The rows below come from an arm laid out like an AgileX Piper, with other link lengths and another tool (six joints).
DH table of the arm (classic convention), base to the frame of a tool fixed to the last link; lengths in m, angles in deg. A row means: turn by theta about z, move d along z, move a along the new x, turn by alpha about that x. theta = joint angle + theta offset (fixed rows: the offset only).
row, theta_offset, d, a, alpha
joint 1, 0.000, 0.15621, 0.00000, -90.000
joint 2, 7.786, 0.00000, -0.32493, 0.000
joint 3, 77.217, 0.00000, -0.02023, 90.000
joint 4, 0.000, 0.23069, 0.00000, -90.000
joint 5, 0.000, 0.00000, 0.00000, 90.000
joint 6, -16.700, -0.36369, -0.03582, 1.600
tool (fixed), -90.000, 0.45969, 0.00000, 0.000
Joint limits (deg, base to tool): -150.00..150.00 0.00..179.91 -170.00..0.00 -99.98..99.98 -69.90..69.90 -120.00..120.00
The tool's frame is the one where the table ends.
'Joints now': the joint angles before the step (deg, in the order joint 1, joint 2, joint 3, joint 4, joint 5, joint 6). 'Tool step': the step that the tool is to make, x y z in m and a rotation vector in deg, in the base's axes. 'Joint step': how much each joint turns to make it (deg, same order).
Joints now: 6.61, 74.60, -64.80, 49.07, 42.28, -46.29
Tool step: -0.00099, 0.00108, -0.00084, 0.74, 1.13, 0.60
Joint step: 0.00, 0.00, 0.01, 0.44, 1.18, 0.51
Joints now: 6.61, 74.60, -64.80, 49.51, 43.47, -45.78
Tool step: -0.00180, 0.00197, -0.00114, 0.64, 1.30, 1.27
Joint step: 0.00, 0.00, 0.01, 0.61, 1.80, 0.10
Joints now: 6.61, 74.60, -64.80, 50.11, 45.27, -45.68
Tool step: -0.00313, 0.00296, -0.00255, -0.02, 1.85, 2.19
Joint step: 0.00, 0.00, 0.01, 0.01, 2.87, 0.00
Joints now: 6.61, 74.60, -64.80, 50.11, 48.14, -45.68
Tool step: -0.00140, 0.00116, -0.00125, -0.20, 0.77, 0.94
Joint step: 0.00, 0.00, 0.00, -0.19, 1.22, 0.01
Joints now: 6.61, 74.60, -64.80, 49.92, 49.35, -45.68
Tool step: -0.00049, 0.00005, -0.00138, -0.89, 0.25, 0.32
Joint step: 0.00, 0.00, 0.00, -0.97, 0.42, 0.14
